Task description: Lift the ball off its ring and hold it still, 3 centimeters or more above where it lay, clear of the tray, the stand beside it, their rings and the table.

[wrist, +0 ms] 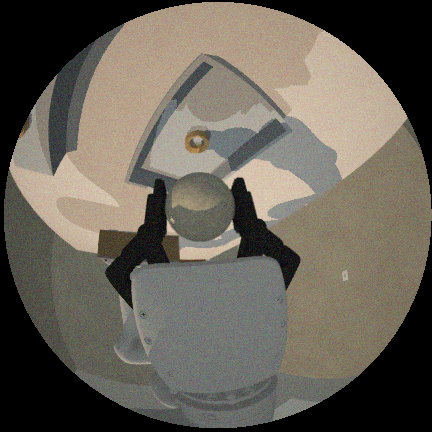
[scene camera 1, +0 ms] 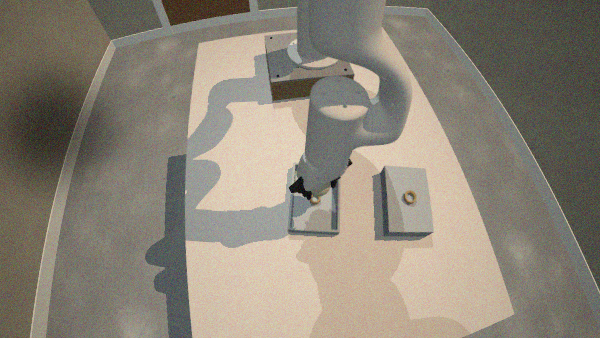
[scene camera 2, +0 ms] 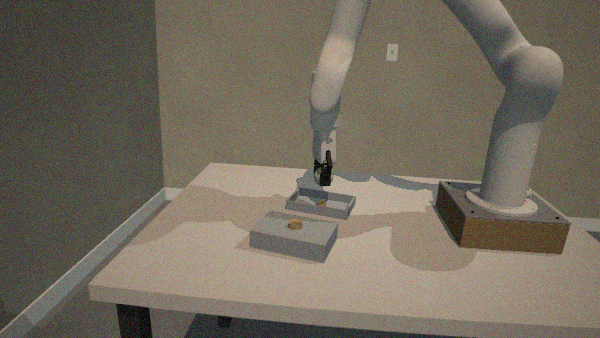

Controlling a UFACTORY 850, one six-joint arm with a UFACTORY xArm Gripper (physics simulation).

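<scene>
My gripper (scene camera 1: 321,191) (scene camera 2: 325,178) (wrist: 198,186) is shut on the ball, one black finger on each side of it. The grey, shiny ball (wrist: 200,206) is held in the air above the tray (scene camera 1: 314,232) (scene camera 2: 317,209) (wrist: 260,144); in scene camera 2 a finger covers much of it. Below, the tray's small orange ring (scene camera 1: 315,203) (scene camera 2: 321,203) (wrist: 189,143) lies bare on the tray floor, and a gap shows between ball and tray in scene camera 2.
A grey box-shaped stand (scene camera 1: 420,220) (scene camera 2: 290,245) (wrist: 62,110) is beside the tray, with an orange ring (scene camera 1: 405,197) (scene camera 2: 295,226) on top. The arm's base box (scene camera 1: 290,90) (scene camera 2: 510,234) is mounted on the table (scene camera 1: 250,290) (scene camera 2: 200,270).
</scene>
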